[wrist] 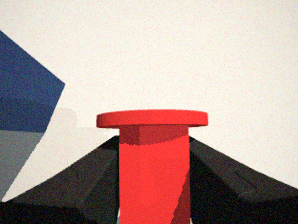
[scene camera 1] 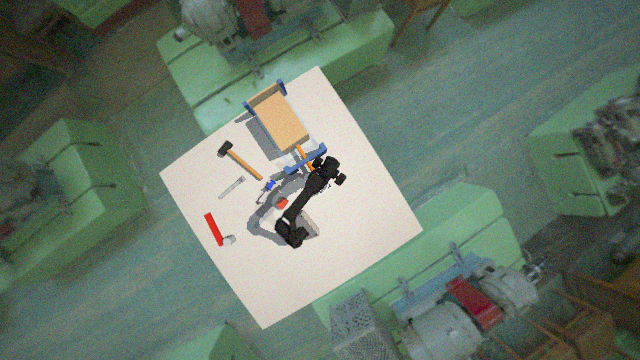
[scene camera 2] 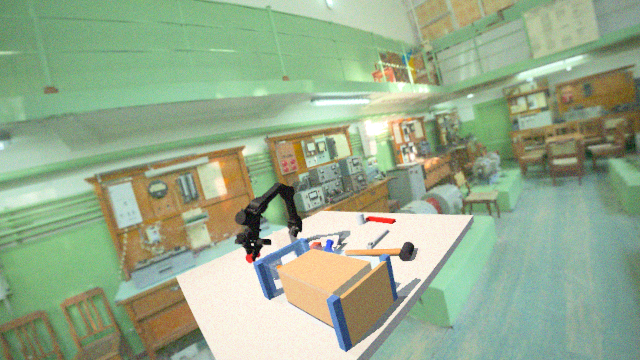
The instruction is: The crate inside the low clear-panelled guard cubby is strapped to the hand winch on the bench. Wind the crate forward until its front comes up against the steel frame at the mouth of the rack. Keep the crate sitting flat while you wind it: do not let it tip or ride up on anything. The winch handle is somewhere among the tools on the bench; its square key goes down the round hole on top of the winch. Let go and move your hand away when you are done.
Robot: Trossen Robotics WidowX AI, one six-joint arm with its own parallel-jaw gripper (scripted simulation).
same spot on clear-panelled cubby: (scene camera 1: pixel 294 142) = (scene camera 2: pixel 294 254)
